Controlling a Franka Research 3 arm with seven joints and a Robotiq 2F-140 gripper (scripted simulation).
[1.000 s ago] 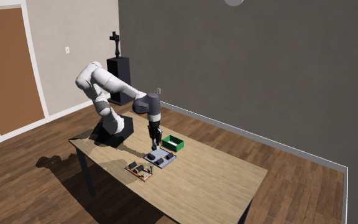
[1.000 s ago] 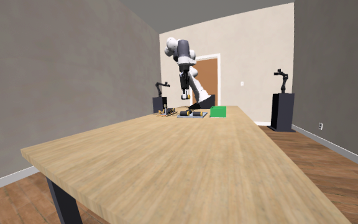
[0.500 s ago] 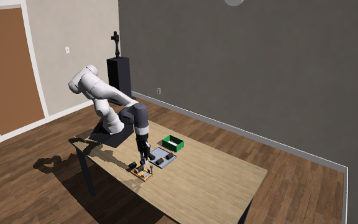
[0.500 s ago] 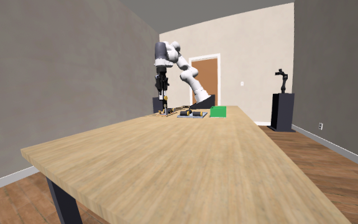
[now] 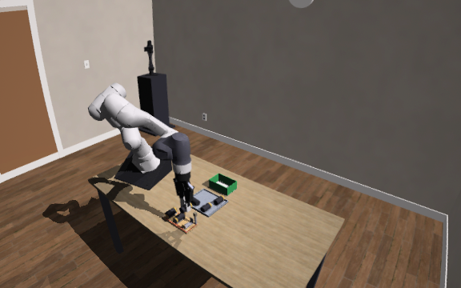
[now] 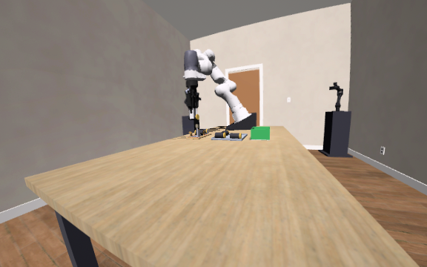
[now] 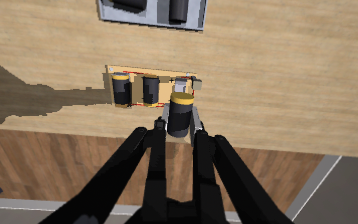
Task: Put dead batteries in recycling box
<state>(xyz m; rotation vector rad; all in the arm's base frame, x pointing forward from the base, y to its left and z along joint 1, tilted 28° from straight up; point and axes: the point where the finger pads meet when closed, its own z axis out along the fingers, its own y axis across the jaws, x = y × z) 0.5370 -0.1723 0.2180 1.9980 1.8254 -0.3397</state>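
Right now my hand is 3 cm short of the bulb, 4 cm to the right of it and 8 cm above it. From my hand the other things lie so: green recycling box: 5 cm behind, 41 cm to the left, 14 cm below; grey tray: 5 cm behind, 23 cm to the left, 15 cm below.
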